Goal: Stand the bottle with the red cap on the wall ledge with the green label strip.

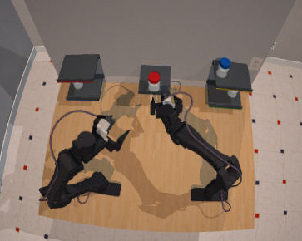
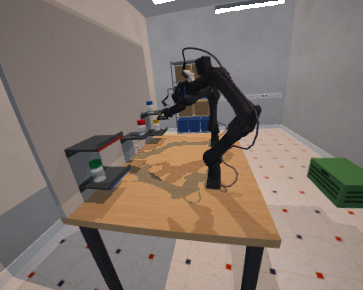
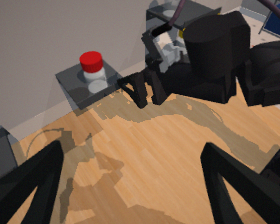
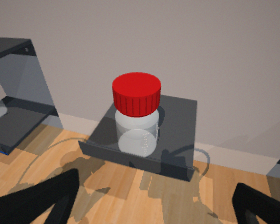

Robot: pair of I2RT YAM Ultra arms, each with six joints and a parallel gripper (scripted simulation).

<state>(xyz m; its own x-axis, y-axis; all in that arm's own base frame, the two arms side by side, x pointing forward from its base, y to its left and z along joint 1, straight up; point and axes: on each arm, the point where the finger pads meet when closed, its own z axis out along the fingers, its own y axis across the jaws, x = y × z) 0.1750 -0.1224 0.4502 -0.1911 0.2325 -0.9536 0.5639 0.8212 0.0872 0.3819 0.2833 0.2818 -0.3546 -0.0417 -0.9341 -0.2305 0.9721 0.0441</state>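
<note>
Right now the red-capped bottle is 12 cm ahead of my right hand, 6 cm below it and 5 cm to the left of it. Also, from my right hand: yellow-capped bottle: 39 cm to the right, 18 cm ahead, 16 cm below; then blue-capped bottle: 29 cm to the right, 18 cm ahead, 4 cm above; then green-capped bottle: 49 cm to the left, 17 cm ahead, 16 cm below.
</note>
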